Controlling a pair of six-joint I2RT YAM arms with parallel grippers.
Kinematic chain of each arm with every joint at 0, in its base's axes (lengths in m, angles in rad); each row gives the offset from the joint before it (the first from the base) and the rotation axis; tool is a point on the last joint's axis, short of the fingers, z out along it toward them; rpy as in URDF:
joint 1: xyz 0 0 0.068 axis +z
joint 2: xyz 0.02 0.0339 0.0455 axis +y
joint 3: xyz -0.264 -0.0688 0 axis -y
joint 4: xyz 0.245 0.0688 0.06 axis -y
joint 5: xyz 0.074 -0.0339 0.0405 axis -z
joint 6: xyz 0.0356 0 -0.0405 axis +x
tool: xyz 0 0 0 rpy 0 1.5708 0
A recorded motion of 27 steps. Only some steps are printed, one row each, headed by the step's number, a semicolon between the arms.
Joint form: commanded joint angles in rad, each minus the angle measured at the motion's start. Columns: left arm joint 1, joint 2, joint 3, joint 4, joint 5, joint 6; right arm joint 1, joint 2, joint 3, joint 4, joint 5, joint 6.
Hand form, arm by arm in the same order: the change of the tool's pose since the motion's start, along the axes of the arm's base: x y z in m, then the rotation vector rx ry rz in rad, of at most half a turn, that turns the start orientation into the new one. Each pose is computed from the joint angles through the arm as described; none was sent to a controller.
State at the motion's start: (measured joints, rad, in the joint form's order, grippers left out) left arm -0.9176 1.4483 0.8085 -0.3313 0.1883 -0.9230; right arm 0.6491 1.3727 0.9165 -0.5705 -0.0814 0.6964
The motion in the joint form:
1: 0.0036 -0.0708 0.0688 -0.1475 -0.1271 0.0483; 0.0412 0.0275 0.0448 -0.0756 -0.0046 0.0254
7: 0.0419 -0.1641 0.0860 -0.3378 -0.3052 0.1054; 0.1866 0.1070 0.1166 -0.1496 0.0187 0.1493
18: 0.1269 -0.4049 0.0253 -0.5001 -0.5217 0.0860; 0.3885 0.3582 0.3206 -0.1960 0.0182 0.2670
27: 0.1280 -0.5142 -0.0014 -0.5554 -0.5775 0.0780; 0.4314 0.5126 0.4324 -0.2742 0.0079 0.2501
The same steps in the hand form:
1: -0.0002 0.0092 0.0294 0.0820 -0.1036 0.0352; -0.0052 0.0104 0.0025 -0.0246 0.0576 0.0214
7: -0.0036 0.0396 0.0464 0.2616 -0.1942 0.1126; -0.0241 0.0474 -0.0006 -0.0638 0.1455 0.0451
18: -0.0214 0.0982 0.0690 0.3772 -0.3191 0.3301; -0.0435 0.1275 -0.0181 -0.1250 0.2371 0.1357
27: -0.0364 0.1163 0.0761 0.3844 -0.3655 0.3747; -0.0453 0.1558 -0.0412 -0.2292 0.3039 0.1892

